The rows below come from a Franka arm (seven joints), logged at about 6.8 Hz.
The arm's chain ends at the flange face. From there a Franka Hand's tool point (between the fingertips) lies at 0.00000 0.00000 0.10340 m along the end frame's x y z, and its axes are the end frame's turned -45 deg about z.
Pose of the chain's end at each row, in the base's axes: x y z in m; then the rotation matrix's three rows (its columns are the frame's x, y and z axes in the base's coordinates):
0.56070 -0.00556 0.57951; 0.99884 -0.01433 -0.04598; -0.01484 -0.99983 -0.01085; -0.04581 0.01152 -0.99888
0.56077 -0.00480 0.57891; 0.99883 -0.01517 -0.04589; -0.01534 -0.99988 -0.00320; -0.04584 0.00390 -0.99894
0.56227 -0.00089 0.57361; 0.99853 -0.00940 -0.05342; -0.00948 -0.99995 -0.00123; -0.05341 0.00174 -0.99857
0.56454 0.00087 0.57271; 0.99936 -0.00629 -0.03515; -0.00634 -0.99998 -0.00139; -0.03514 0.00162 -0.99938
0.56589 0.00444 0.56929; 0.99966 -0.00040 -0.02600; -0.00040 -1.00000 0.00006; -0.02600 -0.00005 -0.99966
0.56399 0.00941 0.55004; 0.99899 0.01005 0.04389; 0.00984 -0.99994 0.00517; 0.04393 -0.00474 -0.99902
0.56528 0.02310 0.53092; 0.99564 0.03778 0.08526; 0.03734 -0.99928 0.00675; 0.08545 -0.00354 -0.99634
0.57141 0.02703 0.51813; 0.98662 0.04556 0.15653; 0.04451 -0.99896 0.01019; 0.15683 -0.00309 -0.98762
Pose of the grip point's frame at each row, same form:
0.55595 -0.00668 0.47623; 0.71642 0.69615 -0.04598; 0.69649 -0.71748 -0.01085; -0.04054 -0.02425 -0.99888
0.55602 -0.00513 0.47562; 0.71701 0.69555 -0.04589; 0.69617 -0.71787 -0.00320; -0.03517 -0.02966 -0.99894
0.55675 -0.00102 0.47036; 0.71271 0.69942 -0.05342; 0.70037 -0.71377 -0.00123; -0.03900 -0.03654 -0.99857
0.56091 0.00073 0.46937; 0.71110 0.70221 -0.03515; 0.70261 -0.71158 -0.00139; -0.02599 -0.02370 -0.99938
0.56320 0.00445 0.46593; 0.70715 0.70658 -0.02600; 0.70682 -0.70739 0.00006; -0.01835 -0.01842 -0.99966
0.56853 0.00994 0.44674; 0.69929 0.71350 0.04389; 0.71402 -0.70011 0.00517; 0.03441 0.02771 -0.99902
0.57410 0.02380 0.42790; 0.67731 0.73074 0.08526; 0.73300 -0.68019 0.00675; 0.06293 0.05792 -0.99634
0.58760 0.02808 0.41601; 0.66543 0.72986 0.15653; 0.73784 -0.67490 0.01019; 0.11308 0.10871 -0.98762

